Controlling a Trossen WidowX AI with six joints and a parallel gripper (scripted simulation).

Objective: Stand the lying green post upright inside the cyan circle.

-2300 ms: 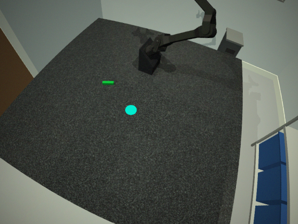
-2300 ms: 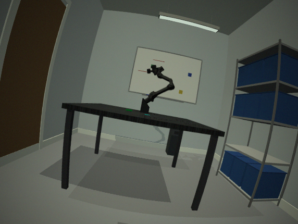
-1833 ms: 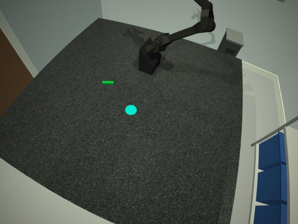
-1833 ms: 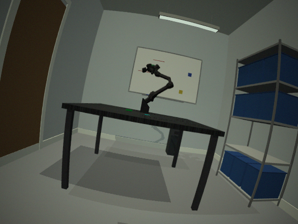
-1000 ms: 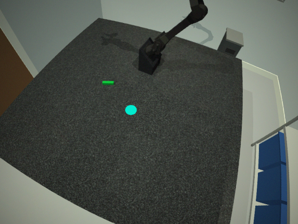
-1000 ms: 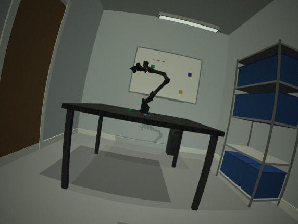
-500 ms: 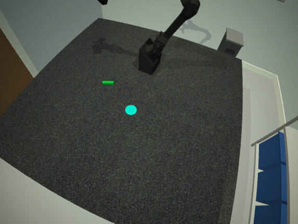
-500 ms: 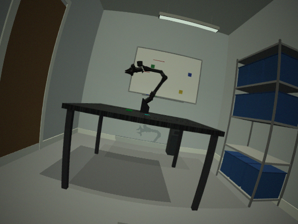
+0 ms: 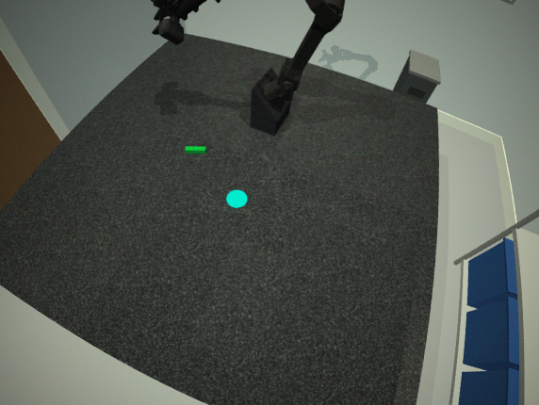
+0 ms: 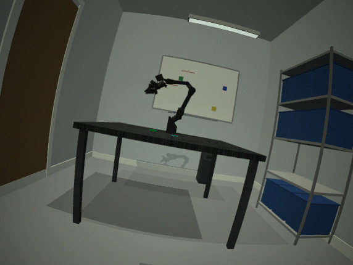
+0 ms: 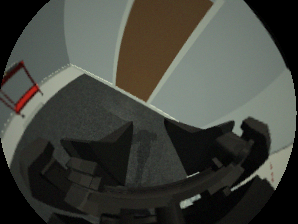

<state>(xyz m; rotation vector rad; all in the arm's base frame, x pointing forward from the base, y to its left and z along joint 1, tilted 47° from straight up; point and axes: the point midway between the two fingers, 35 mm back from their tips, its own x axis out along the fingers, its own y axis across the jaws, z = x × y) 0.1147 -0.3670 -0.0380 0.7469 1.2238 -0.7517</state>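
Right now my gripper tip is 34 cm above the green post, 15 cm to the right of it and 10 cm short of it. The rest, counted from my gripper tip: cyan circle: 35 cm to the left, 35 cm below, 20 cm ahead.
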